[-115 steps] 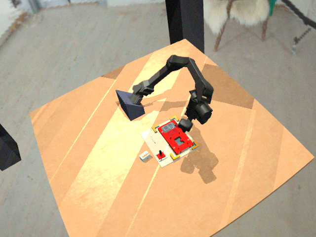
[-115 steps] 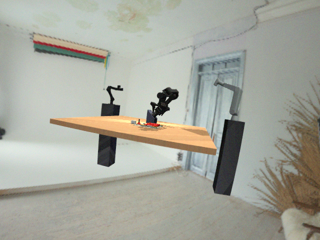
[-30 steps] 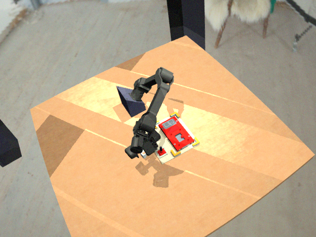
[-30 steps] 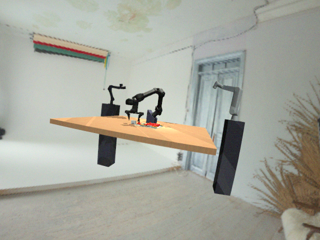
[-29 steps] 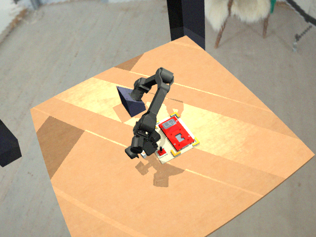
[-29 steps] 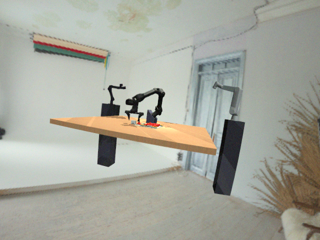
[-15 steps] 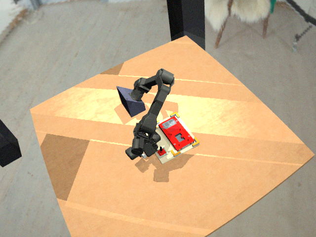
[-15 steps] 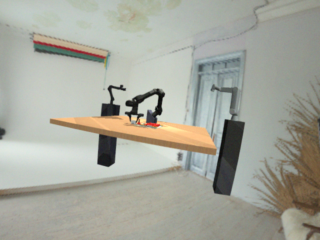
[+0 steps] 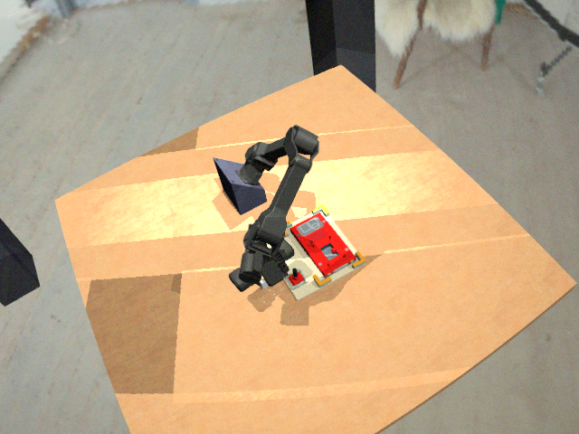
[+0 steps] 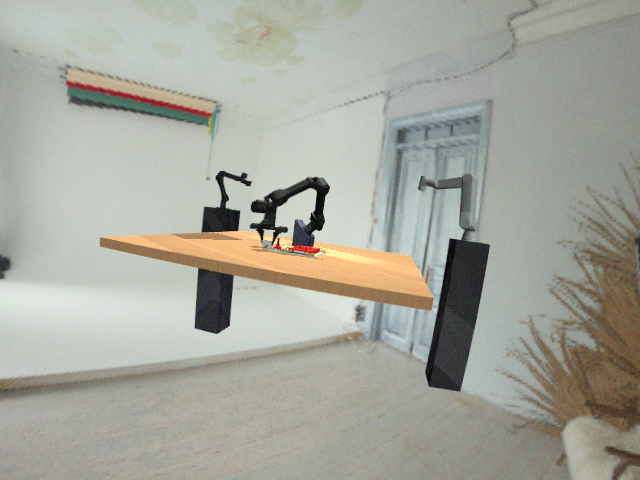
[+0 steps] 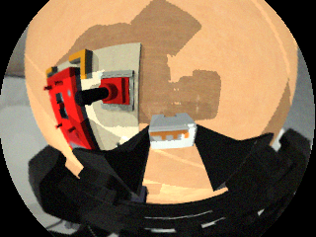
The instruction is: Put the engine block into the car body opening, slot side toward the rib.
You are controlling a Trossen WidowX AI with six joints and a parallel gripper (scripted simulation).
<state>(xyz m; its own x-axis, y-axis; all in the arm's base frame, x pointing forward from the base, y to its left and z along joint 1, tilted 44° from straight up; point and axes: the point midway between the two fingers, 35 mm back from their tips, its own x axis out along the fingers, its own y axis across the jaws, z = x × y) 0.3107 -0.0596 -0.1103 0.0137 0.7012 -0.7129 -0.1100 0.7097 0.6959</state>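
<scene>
The black upright stick lies 7 cm to the left of my gripper tip, 4 cm ahead of it and 2 cm above it. Round my gripper tip: engine block: right at my gripper tip.
</scene>
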